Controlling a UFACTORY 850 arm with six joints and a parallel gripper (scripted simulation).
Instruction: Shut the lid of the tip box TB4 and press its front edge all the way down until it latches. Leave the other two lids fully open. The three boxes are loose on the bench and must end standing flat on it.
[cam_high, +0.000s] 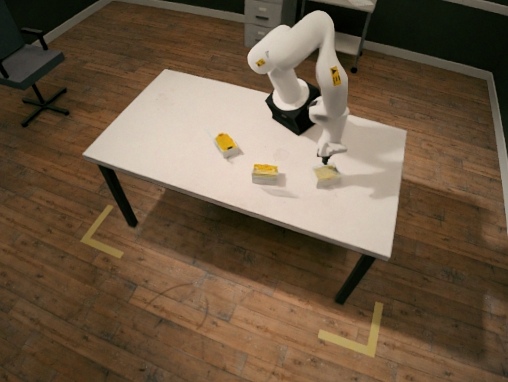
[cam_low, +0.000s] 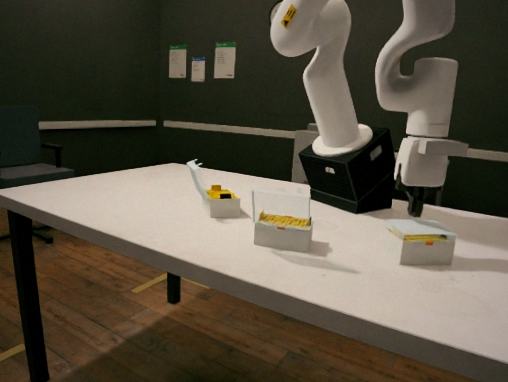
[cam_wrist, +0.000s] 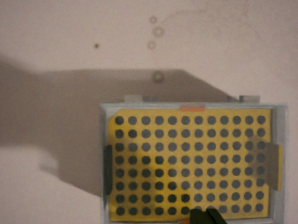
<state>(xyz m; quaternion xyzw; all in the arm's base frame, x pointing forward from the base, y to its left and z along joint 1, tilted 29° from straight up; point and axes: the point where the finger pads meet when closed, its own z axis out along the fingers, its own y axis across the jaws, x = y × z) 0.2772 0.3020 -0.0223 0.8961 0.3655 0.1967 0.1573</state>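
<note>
The clear lid is 50 mm below my hand, 20 mm to the left of it and 20 mm ahead of it.
</note>
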